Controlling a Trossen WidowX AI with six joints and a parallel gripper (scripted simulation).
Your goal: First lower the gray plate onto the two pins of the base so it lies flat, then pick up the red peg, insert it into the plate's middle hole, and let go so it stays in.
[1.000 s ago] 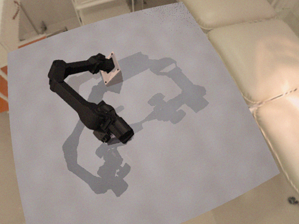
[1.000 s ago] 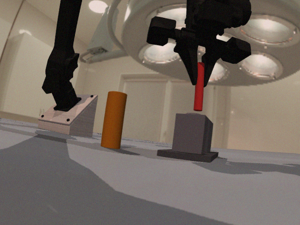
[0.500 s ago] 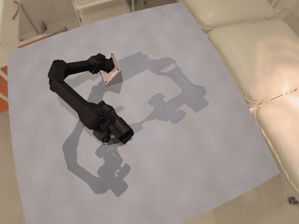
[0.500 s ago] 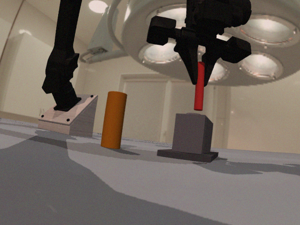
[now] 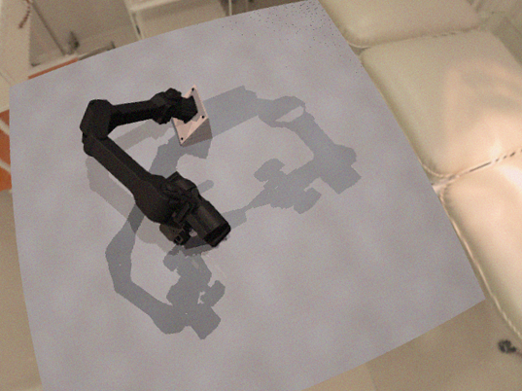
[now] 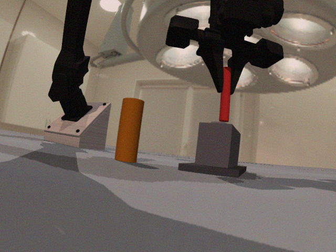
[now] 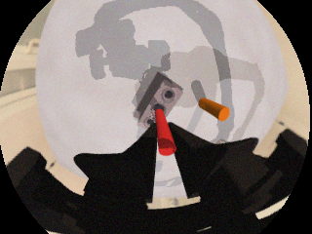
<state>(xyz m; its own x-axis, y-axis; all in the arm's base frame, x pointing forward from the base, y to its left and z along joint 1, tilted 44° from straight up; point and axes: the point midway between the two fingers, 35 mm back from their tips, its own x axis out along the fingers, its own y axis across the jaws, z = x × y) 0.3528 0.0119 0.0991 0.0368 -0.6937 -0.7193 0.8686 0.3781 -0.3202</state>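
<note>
Right now my gripper tip is 60 mm above the gray plate. Also, from my gripper tip: red peg right at my gripper tip; then orange cylinder 110 mm behind, 60 mm to the right, 70 mm below; then dark base 100 mm below.
</note>
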